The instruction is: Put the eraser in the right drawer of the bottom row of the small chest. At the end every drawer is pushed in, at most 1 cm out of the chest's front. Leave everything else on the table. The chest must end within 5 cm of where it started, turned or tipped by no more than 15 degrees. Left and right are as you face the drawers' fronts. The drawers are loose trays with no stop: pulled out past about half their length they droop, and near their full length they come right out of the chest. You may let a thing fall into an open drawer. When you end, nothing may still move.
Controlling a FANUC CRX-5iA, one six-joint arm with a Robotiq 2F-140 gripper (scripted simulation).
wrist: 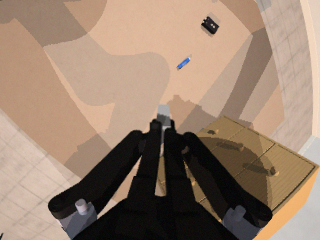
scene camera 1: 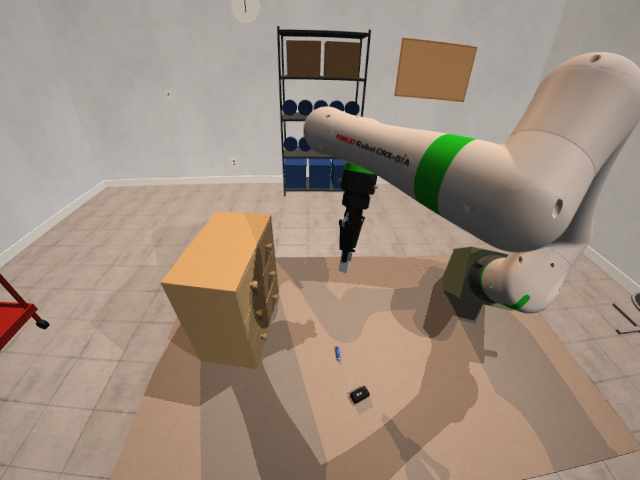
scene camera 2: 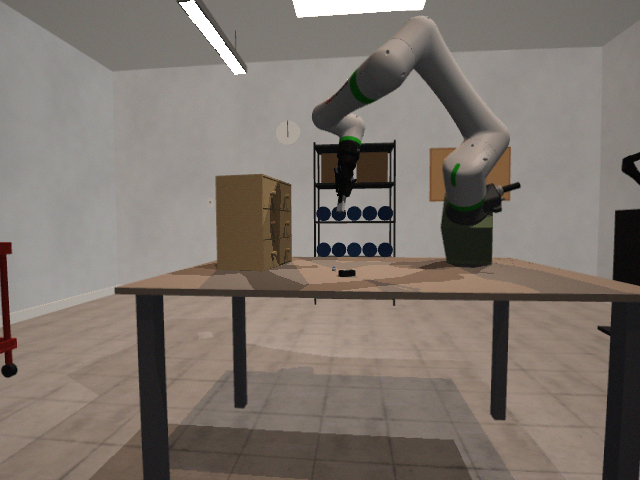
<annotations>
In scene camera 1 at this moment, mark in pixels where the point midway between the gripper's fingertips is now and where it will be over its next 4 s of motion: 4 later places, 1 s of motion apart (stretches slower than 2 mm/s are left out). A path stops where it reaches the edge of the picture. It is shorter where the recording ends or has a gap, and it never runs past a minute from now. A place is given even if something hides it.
My gripper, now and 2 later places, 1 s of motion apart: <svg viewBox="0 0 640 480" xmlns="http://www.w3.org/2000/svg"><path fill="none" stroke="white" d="M343 271L349 267L351 265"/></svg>
</annotations>
